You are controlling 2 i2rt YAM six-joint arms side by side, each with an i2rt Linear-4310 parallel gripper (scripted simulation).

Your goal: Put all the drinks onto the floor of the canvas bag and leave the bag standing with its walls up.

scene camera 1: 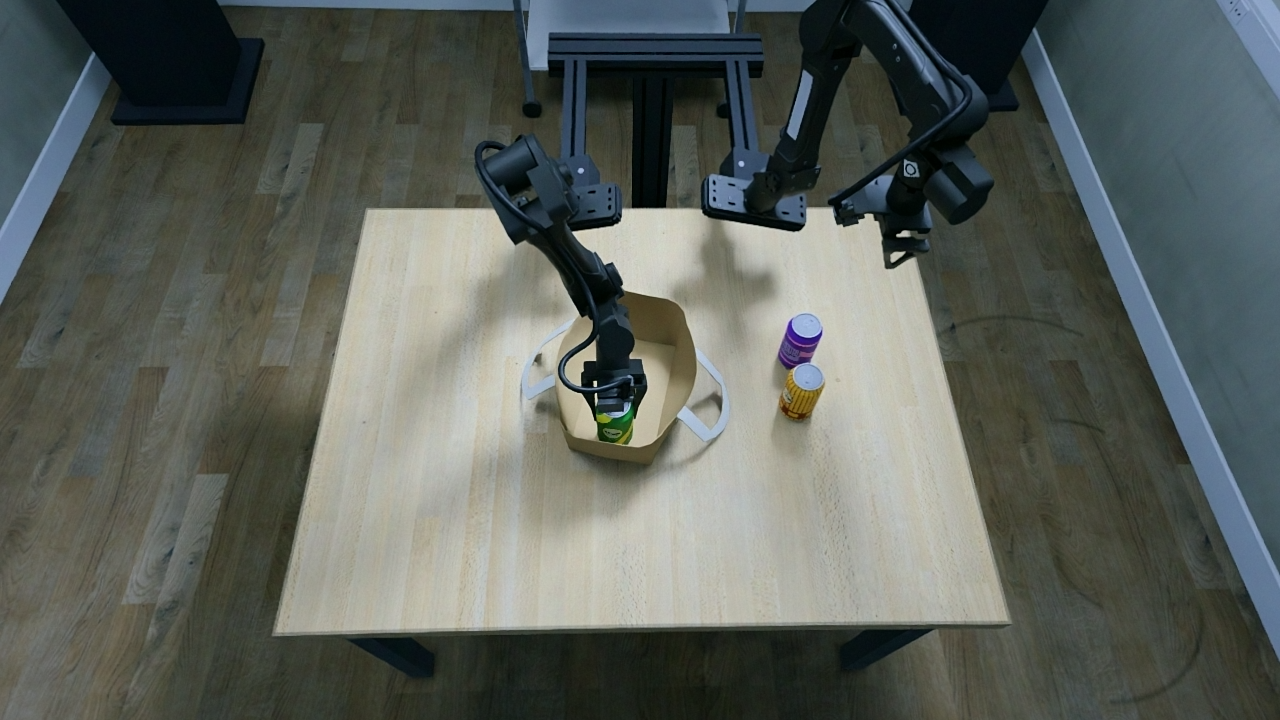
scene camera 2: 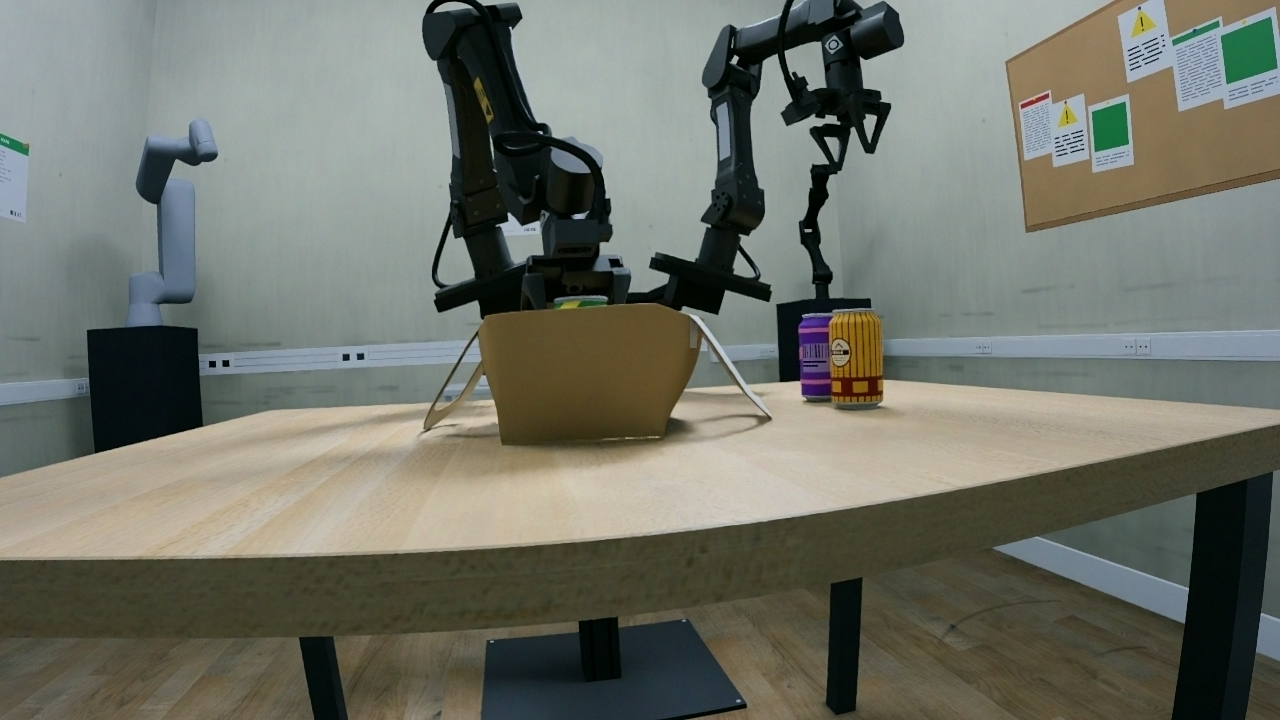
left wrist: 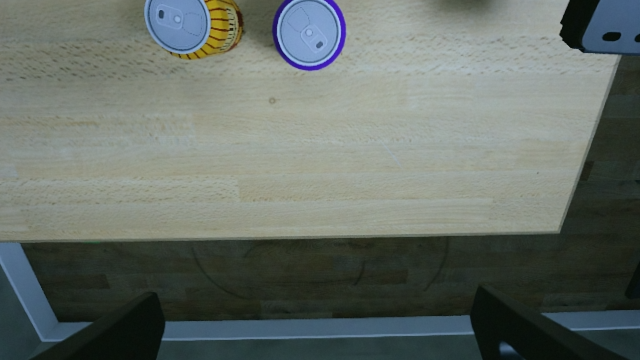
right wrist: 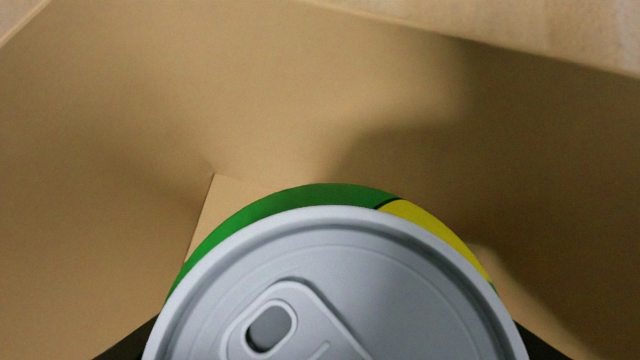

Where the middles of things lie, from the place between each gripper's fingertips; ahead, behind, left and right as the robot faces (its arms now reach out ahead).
Now: the green can (scene camera 1: 616, 427) 20 mm below my right hand. Also, from my right hand: purple can (scene camera 2: 814, 345): 360 mm to the left, 150 mm behind, 30 mm below; striped can (scene camera 2: 855, 336): 350 mm to the left, 40 mm behind, 30 mm below.
Right now my left hand (scene camera 2: 852, 162) is 7 cm to the left of the purple can and 30 cm above it. From my left hand the other things lie so: striped can (11 cm ahead, 9 cm to the right, 30 cm below); then green can (15 cm ahead, 44 cm to the right, 28 cm below).
